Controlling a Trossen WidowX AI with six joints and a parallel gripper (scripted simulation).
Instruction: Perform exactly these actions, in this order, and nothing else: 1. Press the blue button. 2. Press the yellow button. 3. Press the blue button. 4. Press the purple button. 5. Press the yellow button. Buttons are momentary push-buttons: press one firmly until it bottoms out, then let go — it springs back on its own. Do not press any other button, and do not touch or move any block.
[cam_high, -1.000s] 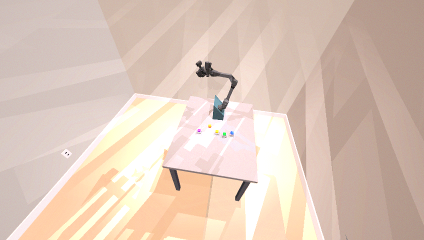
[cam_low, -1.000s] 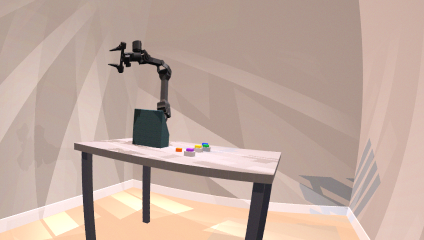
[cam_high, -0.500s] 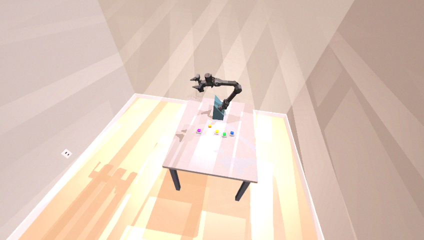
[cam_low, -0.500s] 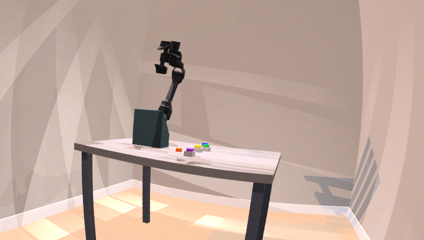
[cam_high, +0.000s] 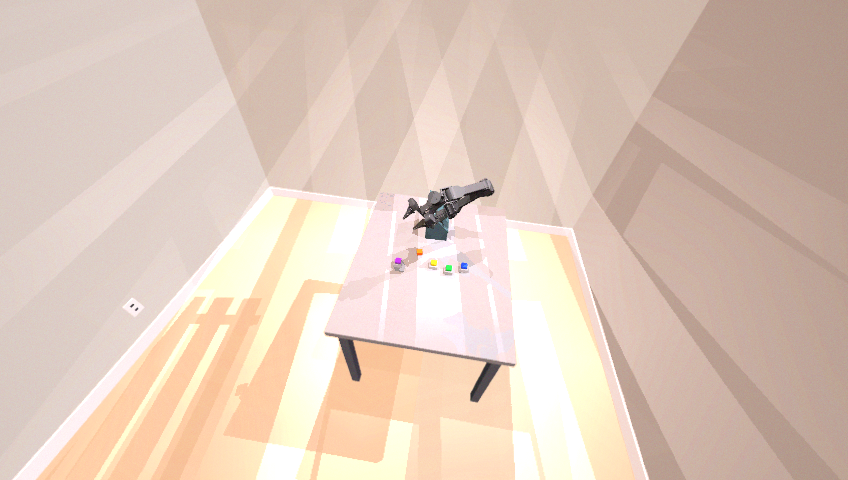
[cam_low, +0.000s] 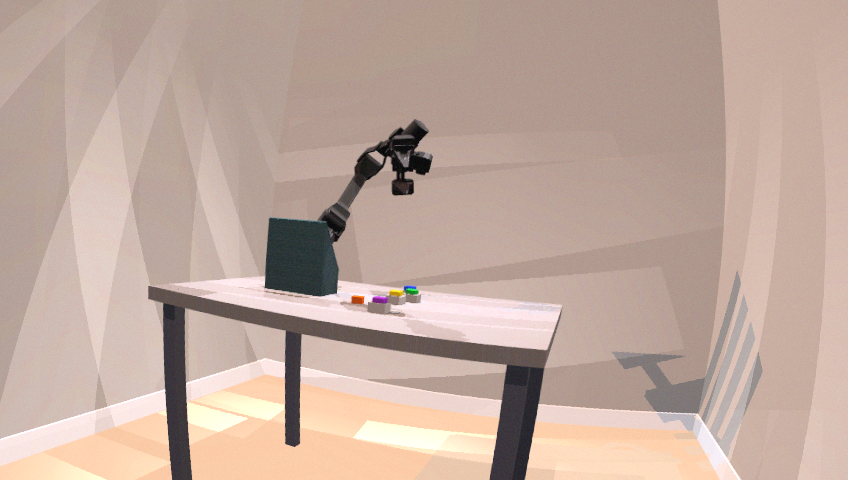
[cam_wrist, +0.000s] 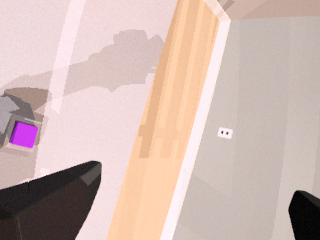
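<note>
My gripper tip is 32 cm to the right of the blue button, 32 cm above it and 5 cm past it. Also, from my gripper tip: orange block (34 cm below, 13 cm behind, 5 cm to the left); yellow button (32 cm below, 15 cm to the left, 5 cm behind); purple button (32 cm below, 6 cm to the right, 3 cm behind).
</note>
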